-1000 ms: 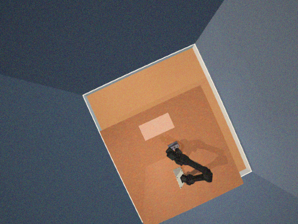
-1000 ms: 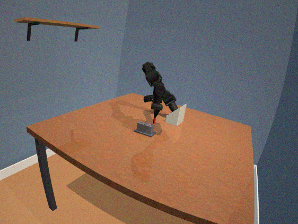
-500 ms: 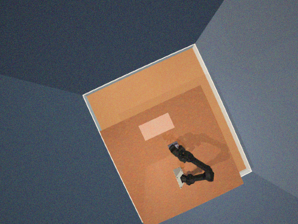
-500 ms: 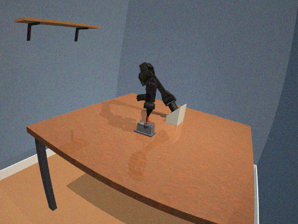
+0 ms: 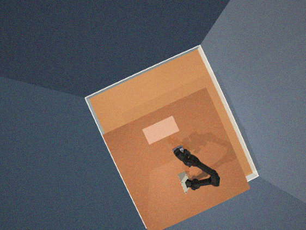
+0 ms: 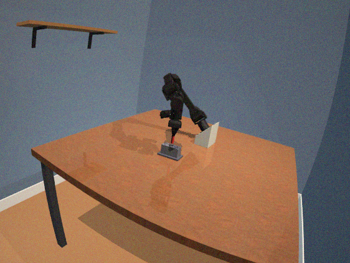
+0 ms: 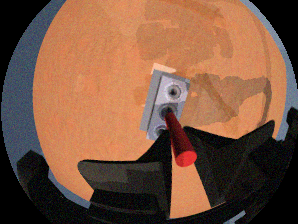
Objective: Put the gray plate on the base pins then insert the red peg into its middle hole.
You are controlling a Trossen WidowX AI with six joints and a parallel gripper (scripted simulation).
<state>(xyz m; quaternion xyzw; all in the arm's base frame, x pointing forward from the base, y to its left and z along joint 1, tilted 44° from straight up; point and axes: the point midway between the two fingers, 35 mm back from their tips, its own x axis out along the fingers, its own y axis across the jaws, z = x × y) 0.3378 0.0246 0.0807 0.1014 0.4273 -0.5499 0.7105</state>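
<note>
Right now the red peg is right at my gripper tip. Round my gripper tip: gray plate 70 mm below; gray base 100 mm below.
</note>
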